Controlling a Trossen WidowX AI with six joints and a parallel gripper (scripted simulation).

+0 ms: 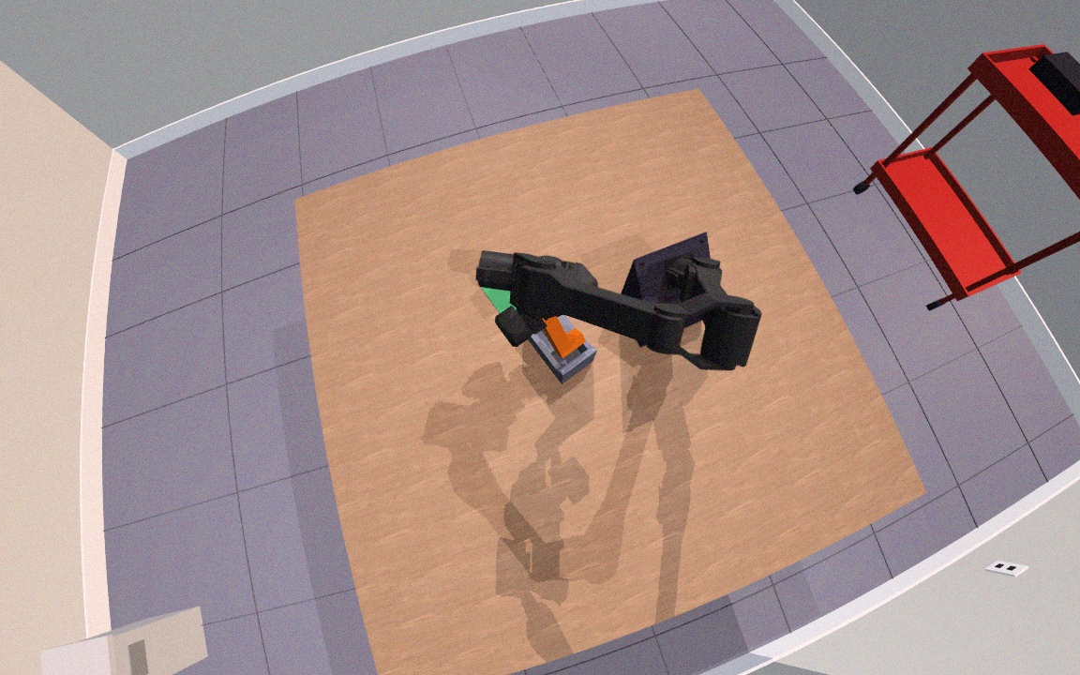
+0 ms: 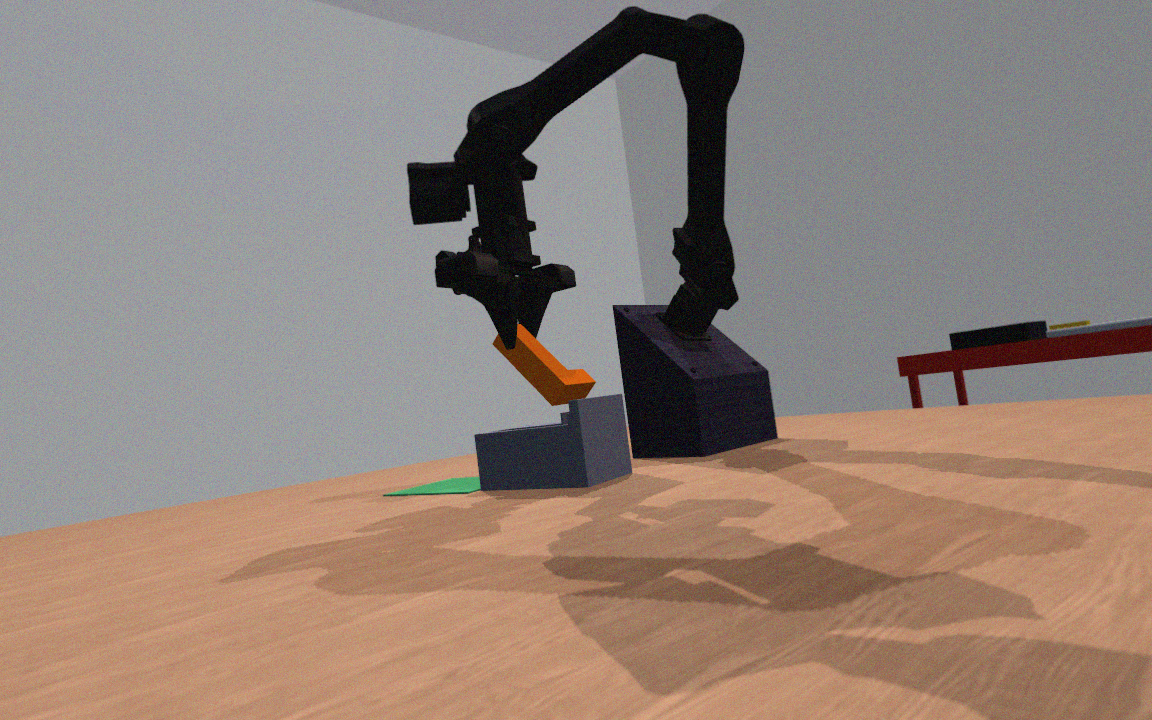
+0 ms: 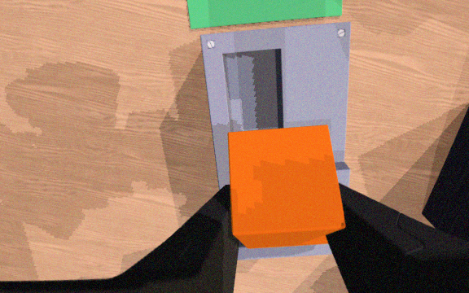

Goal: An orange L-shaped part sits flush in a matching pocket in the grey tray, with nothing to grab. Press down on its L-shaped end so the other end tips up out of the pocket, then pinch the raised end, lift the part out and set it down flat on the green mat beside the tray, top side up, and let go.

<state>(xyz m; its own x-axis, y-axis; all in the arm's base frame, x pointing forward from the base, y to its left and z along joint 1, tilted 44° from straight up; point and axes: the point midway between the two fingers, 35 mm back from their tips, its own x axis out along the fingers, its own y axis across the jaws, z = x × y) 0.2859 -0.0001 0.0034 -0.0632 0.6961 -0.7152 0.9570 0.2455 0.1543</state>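
My gripper tip is 170 mm above the green mat, 130 mm to the left of it and 30 mm short of it. Also, from my gripper tip: orange L-shaped part: 30 mm to the left, 30 mm below, 20 mm behind.
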